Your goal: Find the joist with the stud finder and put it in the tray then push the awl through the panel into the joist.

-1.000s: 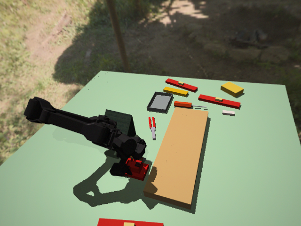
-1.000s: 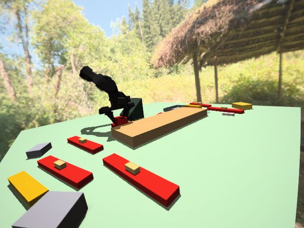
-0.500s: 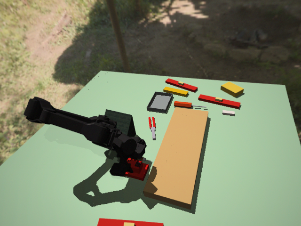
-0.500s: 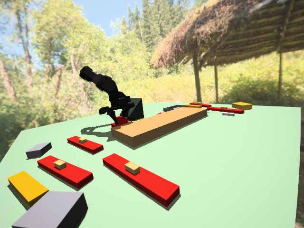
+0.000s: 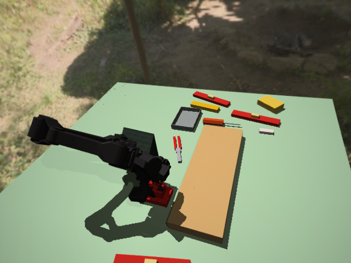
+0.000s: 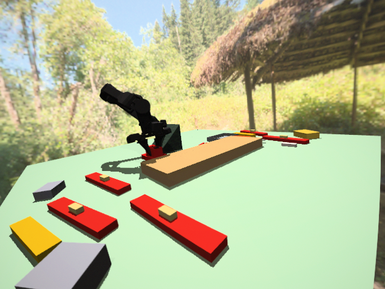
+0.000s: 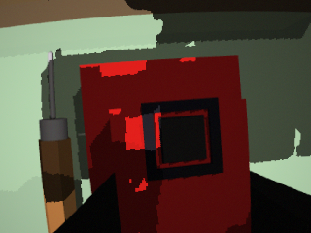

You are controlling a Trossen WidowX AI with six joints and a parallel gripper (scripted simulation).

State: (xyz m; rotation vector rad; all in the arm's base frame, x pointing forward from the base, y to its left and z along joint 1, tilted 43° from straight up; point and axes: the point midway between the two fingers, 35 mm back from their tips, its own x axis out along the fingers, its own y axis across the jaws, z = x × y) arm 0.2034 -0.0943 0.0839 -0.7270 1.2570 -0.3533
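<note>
Now: the awl 60 mm to the left of my gripper tip and 20 mm below it. From my gripper tip the other things lie so: tray: 100 mm behind, 470 mm to the left, 20 mm below; then red stud finder: 10 mm ahead, 20 mm above; then grey block: 50 mm ahead, 370 mm to the right, 20 mm below.
</note>
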